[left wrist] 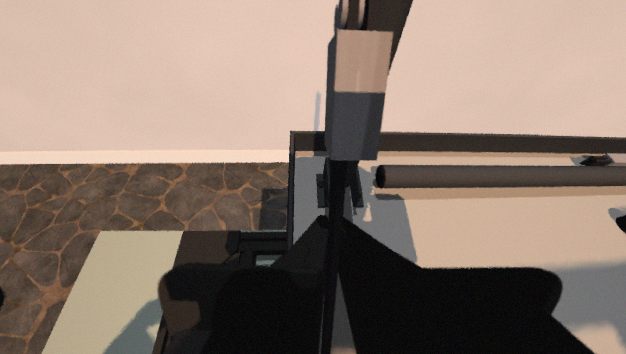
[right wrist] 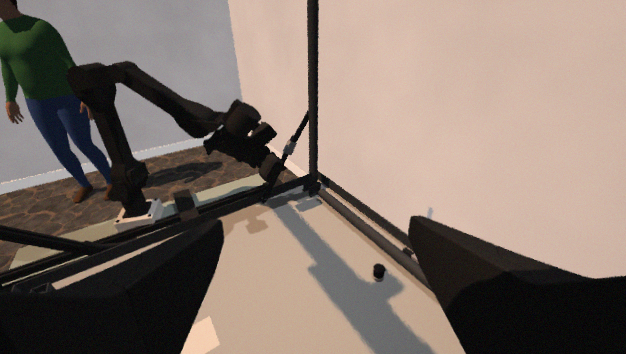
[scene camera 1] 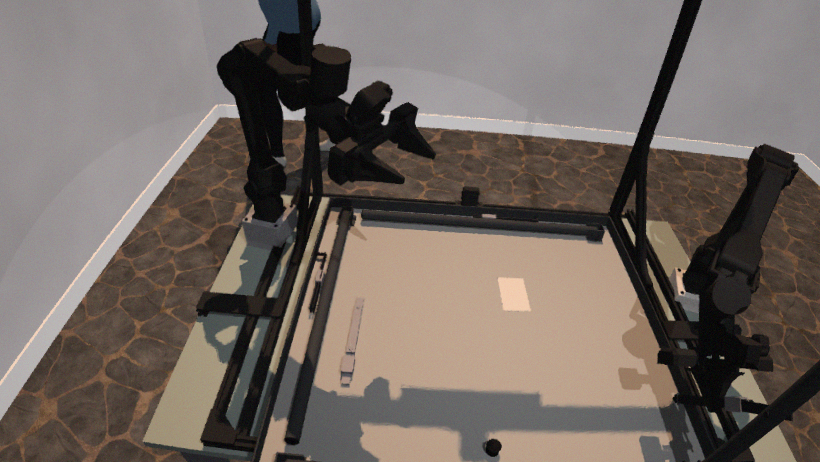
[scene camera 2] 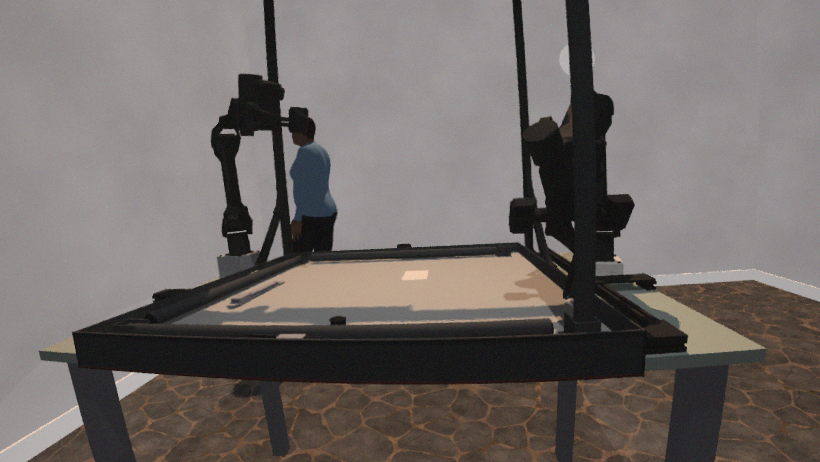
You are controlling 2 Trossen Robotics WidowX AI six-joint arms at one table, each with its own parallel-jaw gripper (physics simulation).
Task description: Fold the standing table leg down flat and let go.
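The standing table leg is a dark post, upright at the table's near right corner in scene camera 2. A slanting thin dark brace meets it and carries a grey sleeve. My left gripper is shut on the brace, below the sleeve in the left wrist view; the dark fingers blend with it. In scene camera 2 its fingertips are hidden behind the post. My right gripper is open and empty, high over the far left corner in scene camera 1.
Dark tubes lie along the frame's sides. Tall posts rise at the back. A silver bar, a pale rectangle and a black knob are on the tabletop. A person stands behind.
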